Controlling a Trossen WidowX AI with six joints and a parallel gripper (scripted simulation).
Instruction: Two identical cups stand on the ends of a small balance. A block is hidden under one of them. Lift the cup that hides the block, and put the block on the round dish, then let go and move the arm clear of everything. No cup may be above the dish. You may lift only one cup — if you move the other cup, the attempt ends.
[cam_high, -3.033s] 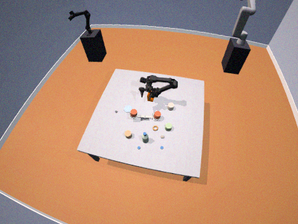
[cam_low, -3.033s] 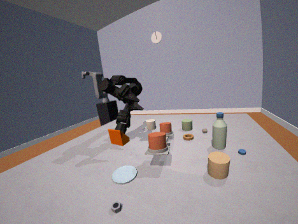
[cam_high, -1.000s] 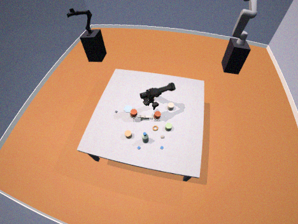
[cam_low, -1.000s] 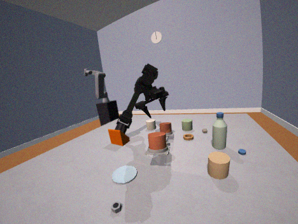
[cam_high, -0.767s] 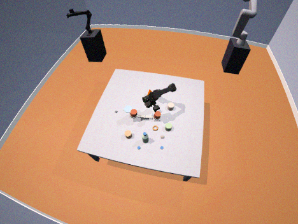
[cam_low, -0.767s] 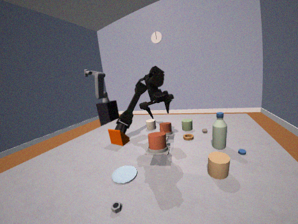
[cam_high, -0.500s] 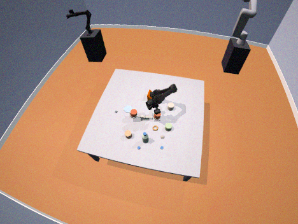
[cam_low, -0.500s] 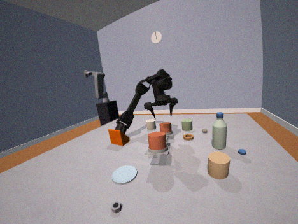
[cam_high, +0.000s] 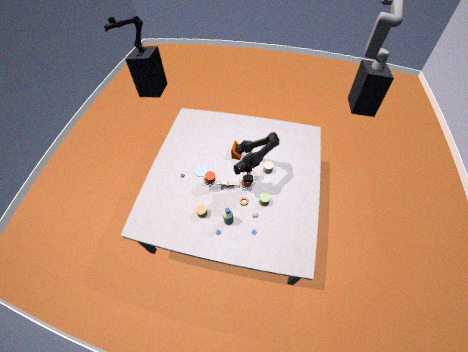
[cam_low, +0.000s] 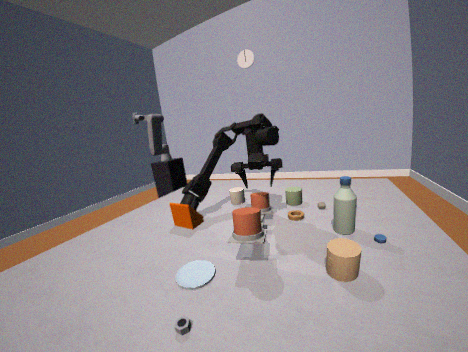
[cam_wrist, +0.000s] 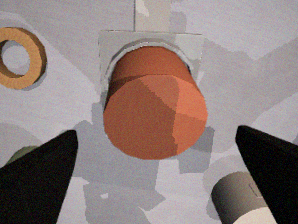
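My gripper tip is now 80 mm above the pale grey block. The rest, counted from my gripper tip: cream cup: 160 mm behind, 120 mm to the left, 80 mm below; green cup: 130 mm ahead, 150 mm to the left, 80 mm below; small balance: 20 mm ahead, 130 mm to the right, 90 mm below.
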